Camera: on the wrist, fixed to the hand. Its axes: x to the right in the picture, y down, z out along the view.
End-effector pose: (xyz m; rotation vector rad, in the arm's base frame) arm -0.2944 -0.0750 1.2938 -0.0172 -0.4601 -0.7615
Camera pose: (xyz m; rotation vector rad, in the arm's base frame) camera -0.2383 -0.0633 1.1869 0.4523 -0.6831 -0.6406
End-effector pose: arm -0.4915 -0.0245 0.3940 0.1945 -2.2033 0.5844
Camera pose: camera -0.4107 0.0560 0.4354 0.4915 -2.0464 1.1396
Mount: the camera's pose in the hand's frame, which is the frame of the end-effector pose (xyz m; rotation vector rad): -0.0160 0.0301 -0.1164 0.5144 -0.0391 -0.0150
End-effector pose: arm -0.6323 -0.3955 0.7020 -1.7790 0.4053 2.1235
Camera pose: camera -0.5395 -0.4735 0.6974 -1.4339 0.8364 1.8218
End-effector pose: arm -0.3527 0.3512 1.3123 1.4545 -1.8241 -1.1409
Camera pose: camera -0.2680 0.3355 1.3976 1.7280 -2.2466 -0.7346
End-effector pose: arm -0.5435 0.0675 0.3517 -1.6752 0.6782 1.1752
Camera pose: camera -0.5288 -0.0521 0.3655 -1.2185 0.8572 0.9203
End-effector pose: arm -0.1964 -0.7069 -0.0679 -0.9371 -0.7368 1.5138
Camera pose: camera -0.1088 -0.7332 -0.1476 -0.5134 -0.3484 1.6051
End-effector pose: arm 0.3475 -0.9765 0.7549 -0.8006 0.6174 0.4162
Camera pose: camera 0.2778 -1.0485 0.6867 -0.3054 0.6448 0.2410
